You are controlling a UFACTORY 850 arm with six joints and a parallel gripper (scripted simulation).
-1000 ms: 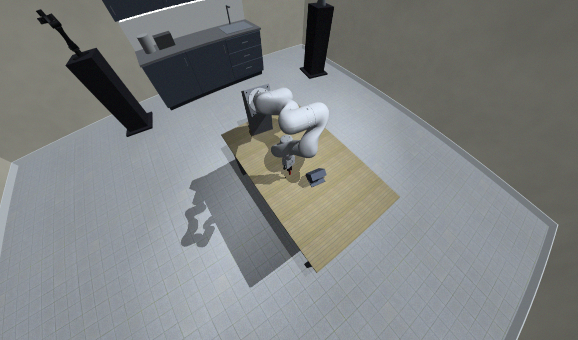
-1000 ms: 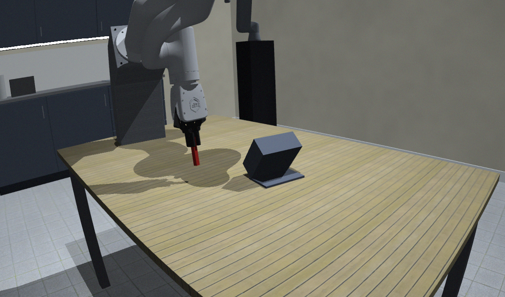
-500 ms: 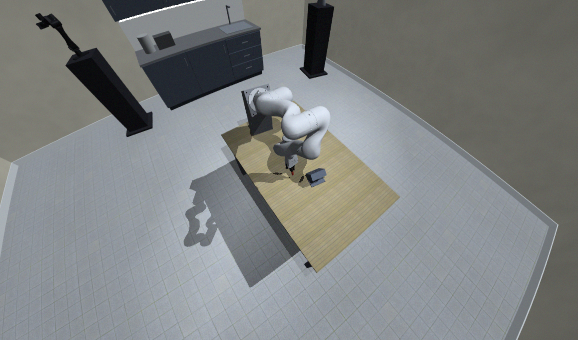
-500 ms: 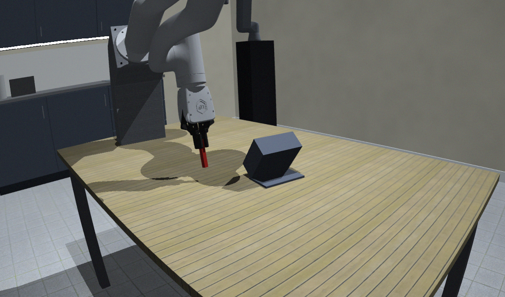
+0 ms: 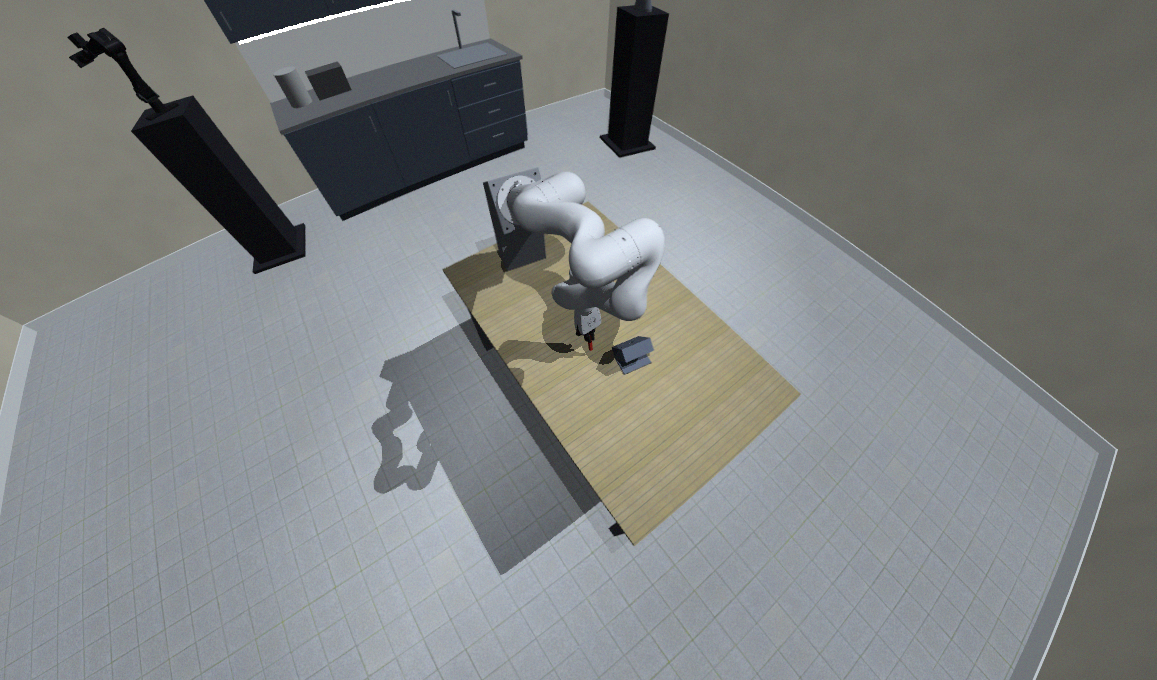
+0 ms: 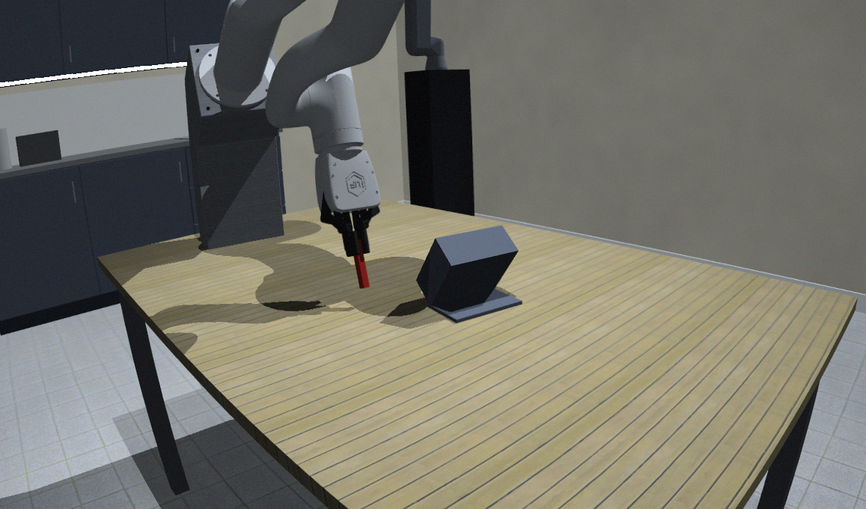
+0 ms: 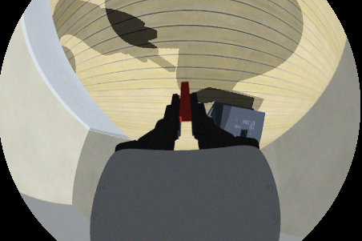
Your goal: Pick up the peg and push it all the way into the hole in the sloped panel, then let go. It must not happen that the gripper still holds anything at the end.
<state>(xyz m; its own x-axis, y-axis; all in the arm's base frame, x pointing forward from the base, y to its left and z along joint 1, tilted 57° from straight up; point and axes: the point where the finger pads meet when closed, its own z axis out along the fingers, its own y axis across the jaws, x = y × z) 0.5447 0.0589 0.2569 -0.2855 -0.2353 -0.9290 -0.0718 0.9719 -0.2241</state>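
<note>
The thin base plate lies 150 mm to the left of my hand, 130 mm ahead of it and 100 mm below it. Also, from my hand: red peg 30 mm below, 10 mm ahead.
</note>
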